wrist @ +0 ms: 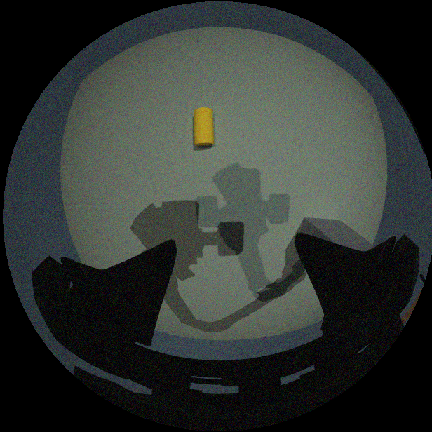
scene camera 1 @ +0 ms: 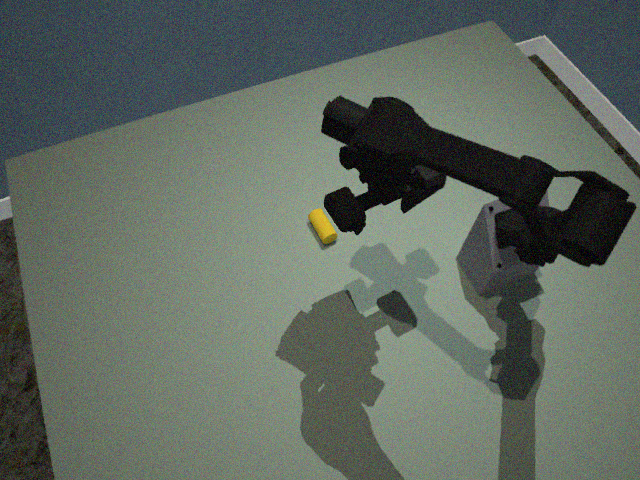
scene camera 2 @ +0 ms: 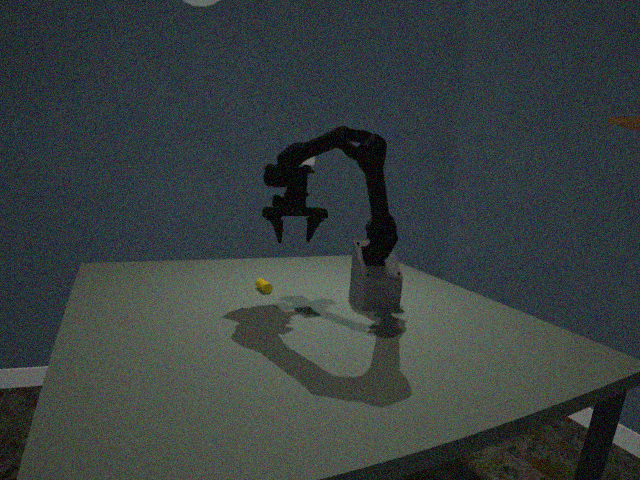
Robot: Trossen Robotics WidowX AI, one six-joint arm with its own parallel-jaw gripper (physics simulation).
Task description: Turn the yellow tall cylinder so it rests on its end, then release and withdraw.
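The yellow cylinder (scene camera 1: 322, 226) (scene camera 2: 264, 286) (wrist: 204, 127) lies on its side on the table. In the wrist view it is above the middle, ahead of the fingertips, with its long axis running up and down the view. My gripper (scene camera 2: 294, 241) (wrist: 237, 243) is open and empty. It points down and hangs high above the table, to the right of the cylinder in scene camera 2. In scene camera 1 the gripper shows beside the cylinder's right side, and its fingertips are hard to make out there.
The pale green table (scene camera 1: 155, 310) (scene camera 2: 155, 413) (wrist: 125, 100) bears the grey arm base (scene camera 1: 478, 253) (scene camera 2: 375, 289) at the right. Dark shadows of the arm fall across the table near the cylinder. The table's far edge lies beyond the cylinder, with a blue wall behind it.
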